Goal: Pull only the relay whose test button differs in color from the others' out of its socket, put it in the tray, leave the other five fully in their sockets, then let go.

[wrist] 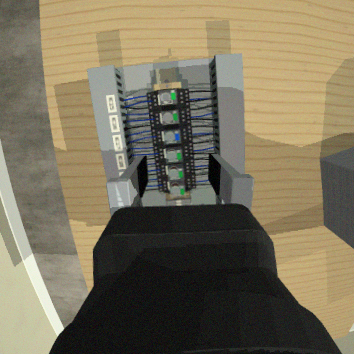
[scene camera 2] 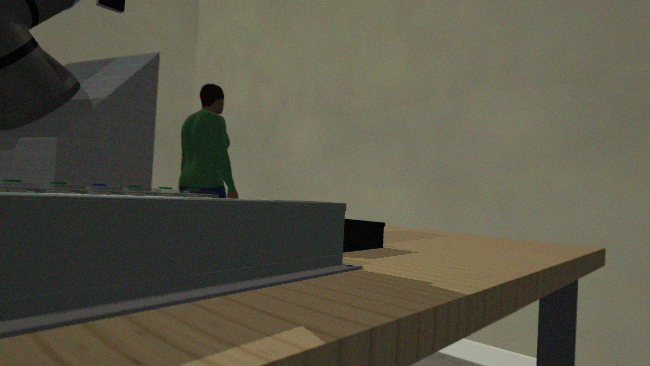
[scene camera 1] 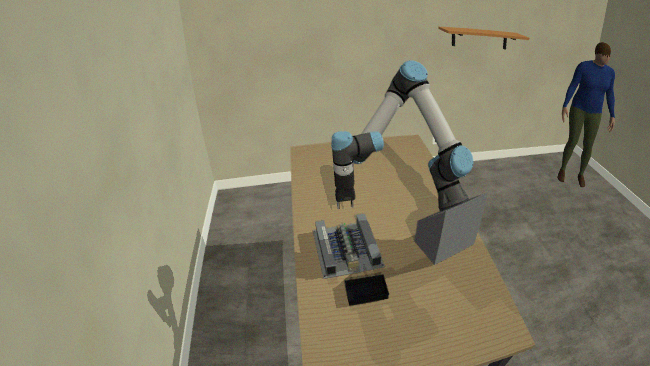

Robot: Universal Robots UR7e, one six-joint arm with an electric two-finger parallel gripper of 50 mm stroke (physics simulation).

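The relay with the blue test button sits in the row of relays, third from the top in the wrist view. Several relays with green buttons, such as the one nearest it above and the one nearest below, share the row. All look seated, though seating depth is hard to tell. My gripper is open and empty, high above the end of the row farthest from the tray. The black tray stands beyond the panel's other end and looks empty.
Two tall grey wire ducts, left and right, flank the row, with wires between. A grey angular block stands on the table near the arm's base. A person in blue stands on the floor beyond.
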